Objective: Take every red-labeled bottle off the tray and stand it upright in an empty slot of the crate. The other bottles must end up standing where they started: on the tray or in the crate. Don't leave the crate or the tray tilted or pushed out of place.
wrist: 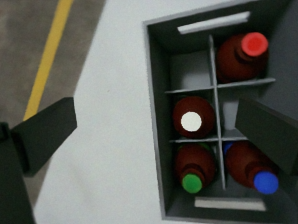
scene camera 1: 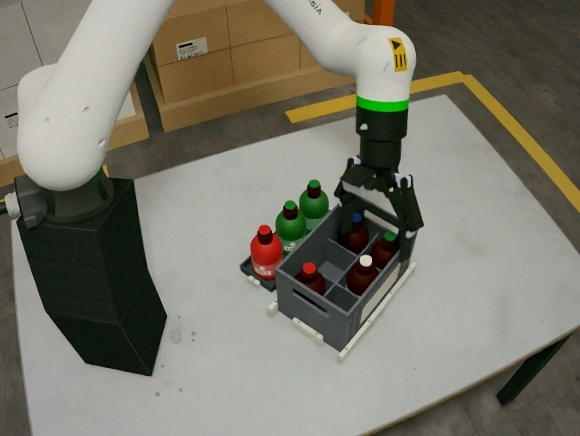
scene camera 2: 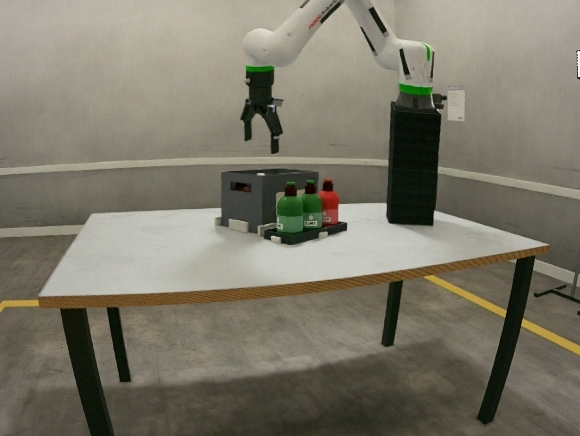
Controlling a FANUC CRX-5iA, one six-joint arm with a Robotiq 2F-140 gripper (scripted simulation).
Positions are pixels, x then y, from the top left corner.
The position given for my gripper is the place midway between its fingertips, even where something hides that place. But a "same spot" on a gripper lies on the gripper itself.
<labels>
my gripper: wrist; scene camera 1 374, 245; scene camera 2
grey crate: wrist 175, 60; scene camera 1 319, 247; scene camera 2 258, 208
same spot on my gripper: [wrist: 37, 138] = [scene camera 2: 250, 125]
</labels>
